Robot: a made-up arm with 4 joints.
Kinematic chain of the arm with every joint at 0, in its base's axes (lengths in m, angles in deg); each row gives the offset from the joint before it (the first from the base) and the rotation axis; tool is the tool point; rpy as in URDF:
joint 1: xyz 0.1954 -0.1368 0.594 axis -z
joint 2: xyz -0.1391 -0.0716 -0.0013 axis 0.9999 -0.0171 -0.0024
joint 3: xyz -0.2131 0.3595 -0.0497 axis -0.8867 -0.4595 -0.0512
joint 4: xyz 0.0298 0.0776 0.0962 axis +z
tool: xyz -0.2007 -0.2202 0.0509 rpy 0 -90 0
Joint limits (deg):
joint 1: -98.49..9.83
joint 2: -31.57..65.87
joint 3: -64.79..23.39
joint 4: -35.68..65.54
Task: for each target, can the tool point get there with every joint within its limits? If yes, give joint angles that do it. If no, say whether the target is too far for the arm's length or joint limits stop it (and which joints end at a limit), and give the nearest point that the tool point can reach.
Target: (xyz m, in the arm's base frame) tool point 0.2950 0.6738 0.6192
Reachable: no: joint limits stop it (at a limit: joint 1, joint 2, joint 3, joint 4) | nearest point -0.0074 0.1210 0.6279 | short by 0.630 m
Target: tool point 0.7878 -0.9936 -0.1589
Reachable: no: too far | nearest point 0.2949 -0.5039 0.4213 | short by 0.905 m
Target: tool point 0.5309 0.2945 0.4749
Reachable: no: joint limits stop it (at a limit: joint 1, joint 3, joint 4) | nearest point 0.0382 0.0870 0.5377 | short by 0.538 m
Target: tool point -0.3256 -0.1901 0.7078
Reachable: yes | joints -20.63 3.04 5.78 6.12
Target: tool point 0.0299 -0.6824 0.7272
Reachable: yes | joints -89.78 8.05 10.34 -2.49
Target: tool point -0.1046 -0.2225 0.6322
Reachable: yes | joints -19.91 33.00 -28.26 39.27
